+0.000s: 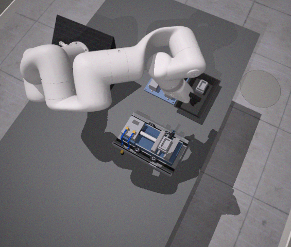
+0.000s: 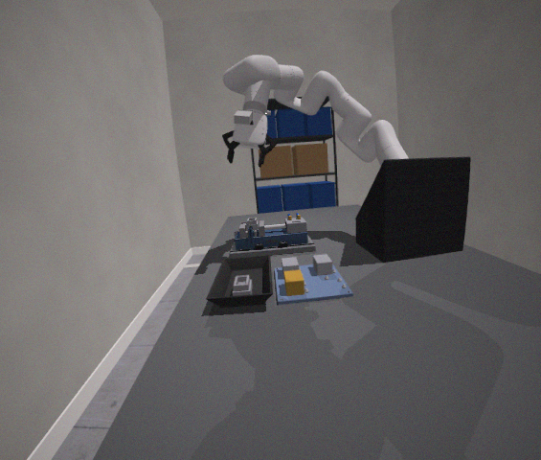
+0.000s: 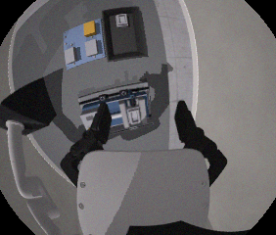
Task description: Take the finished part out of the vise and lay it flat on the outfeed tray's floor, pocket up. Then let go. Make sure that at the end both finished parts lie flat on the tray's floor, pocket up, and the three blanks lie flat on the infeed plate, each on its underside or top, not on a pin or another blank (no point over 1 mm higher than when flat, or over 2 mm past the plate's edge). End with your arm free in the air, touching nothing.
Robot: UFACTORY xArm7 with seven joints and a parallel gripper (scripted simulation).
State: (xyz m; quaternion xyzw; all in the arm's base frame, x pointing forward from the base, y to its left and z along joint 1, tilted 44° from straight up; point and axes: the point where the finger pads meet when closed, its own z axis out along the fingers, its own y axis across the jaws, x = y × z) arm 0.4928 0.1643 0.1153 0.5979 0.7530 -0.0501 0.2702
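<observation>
Now: hand 40 mm past the blue vise, 130 mm to the left of it and 280 mm above it. Round my hand: yellow blank 130 mm behind, 230 mm to the left, 300 mm below.
</observation>
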